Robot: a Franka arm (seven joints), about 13 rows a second.
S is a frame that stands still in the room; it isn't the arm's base.
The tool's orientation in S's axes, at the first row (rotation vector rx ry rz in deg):
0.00, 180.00, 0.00
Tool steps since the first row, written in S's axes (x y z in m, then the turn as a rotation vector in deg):
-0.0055, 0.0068, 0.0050, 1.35, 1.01, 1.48
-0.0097, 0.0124, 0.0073, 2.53, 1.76, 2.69
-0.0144, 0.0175, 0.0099, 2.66, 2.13, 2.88
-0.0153, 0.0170, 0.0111, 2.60, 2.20, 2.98
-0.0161, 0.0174, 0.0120, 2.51, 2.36, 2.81
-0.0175, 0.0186, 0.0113, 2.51, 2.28, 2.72
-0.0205, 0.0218, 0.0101, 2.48, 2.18, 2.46
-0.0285, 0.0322, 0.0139, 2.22, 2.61, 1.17
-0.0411, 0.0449, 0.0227, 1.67, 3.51, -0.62
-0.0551, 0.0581, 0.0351, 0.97, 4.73, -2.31
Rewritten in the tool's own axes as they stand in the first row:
0.0055, 0.0068, -0.0050, -1.35, 1.01, -1.48
0.0097, 0.0124, -0.0073, -2.53, 1.76, -2.69
0.0144, 0.0175, -0.0099, -2.66, 2.13, -2.88
0.0153, 0.0170, -0.0111, -2.60, 2.20, -2.98
0.0161, 0.0174, -0.0120, -2.51, 2.36, -2.81
0.0175, 0.0186, -0.0113, -2.51, 2.28, -2.72
0.0205, 0.0218, -0.0101, -2.48, 2.18, -2.46
0.0285, 0.0322, -0.0139, -2.22, 2.61, -1.17
0.0411, 0.0449, -0.0227, -1.67, 3.51, 0.62
0.0551, 0.0581, -0.0351, -0.97, 4.73, 2.31

